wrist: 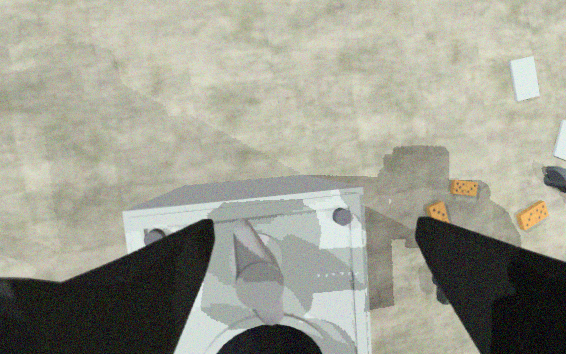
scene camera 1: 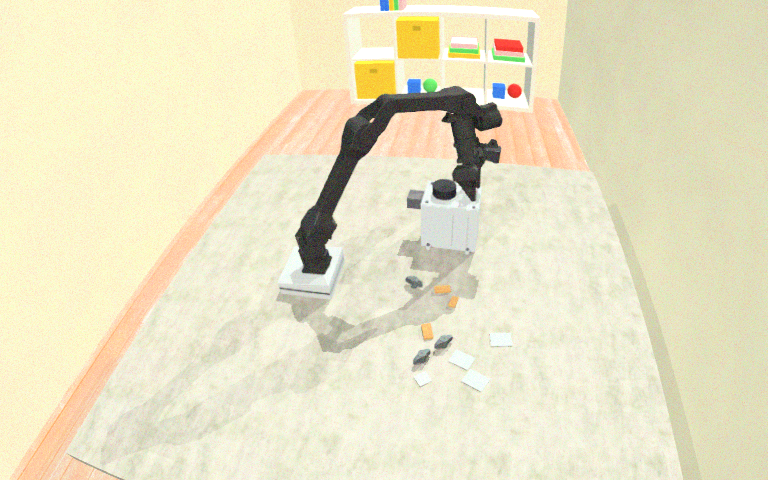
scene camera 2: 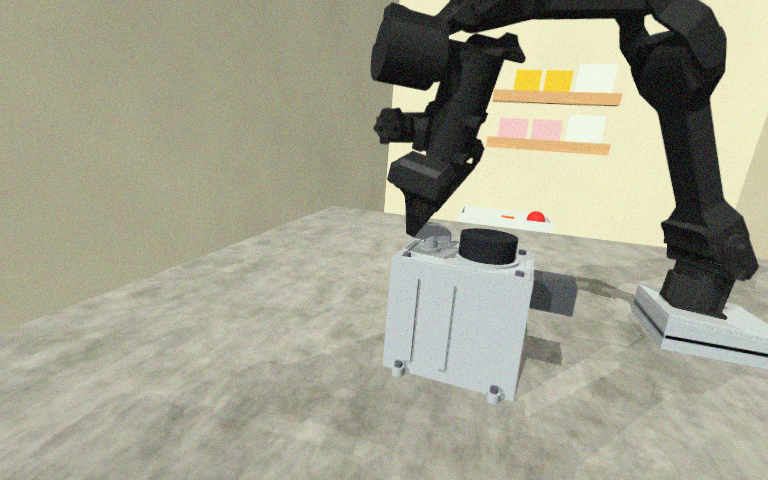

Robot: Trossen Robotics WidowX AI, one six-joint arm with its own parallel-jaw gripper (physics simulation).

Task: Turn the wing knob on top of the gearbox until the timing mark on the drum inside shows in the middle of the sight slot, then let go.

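Where they show: gripper, fingertip midpoint: [wrist: 314, 228] [scene camera 1: 475, 194] [scene camera 2: 422, 222]; arm's base, origin of the base link: [scene camera 1: 317, 264] [scene camera 2: 690, 305].
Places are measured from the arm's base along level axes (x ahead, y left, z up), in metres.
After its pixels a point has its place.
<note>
The white gearbox [scene camera 1: 450, 226] {y 0.164, x 0.315, z 0.033 m} [scene camera 2: 487, 328] {y 0.289, x 0.275, z 0.029 m} [wrist: 330, 300] {y 0.190, x 0.326, z 0.088 m} stands upright on the mat, with a round black cap [scene camera 1: 444, 189] {y 0.209, x 0.292, z 0.116 m} [scene camera 2: 488, 246] {y 0.261, x 0.287, z 0.111 m} [wrist: 270, 342] {y 0.225, x 0.322, z 0.105 m} on its top. The pale grey wing knob [scene camera 2: 436, 230] {y 0.234, x 0.350, z 0.114 m} [wrist: 260, 280] {y 0.227, x 0.359, z 0.120 m} stands beside the cap, its wing running nearly lengthwise in the wrist view. My gripper [scene camera 1: 474, 198] {y 0.202, x 0.374, z 0.115 m} [scene camera 2: 416, 232] {y 0.202, x 0.374, z 0.115 m} [wrist: 314, 228] {y 0.202, x 0.374, z 0.115 m} is open and empty, tilted over the knob's end of the box. In the wrist view the knob lies between the finger lines, much closer to the left finger. I cannot make out the sight slot or the timing mark.
A dark grey block [scene camera 1: 415, 199] {y 0.210, x 0.215, z 0.076 m} [scene camera 2: 555, 293] {y 0.253, x 0.212, z 0.069 m} sticks out from the gearbox's side. Orange dominoes [scene camera 1: 427, 331] [wrist: 464, 188], white tiles [scene camera 1: 475, 379] [wrist: 525, 78] and dark lumpy pieces [scene camera 1: 421, 356] [wrist: 556, 178] lie on the mat. Bolt heads [wrist: 342, 216] {y 0.181, x 0.372, z 0.093 m} stand at the lid's corners.
</note>
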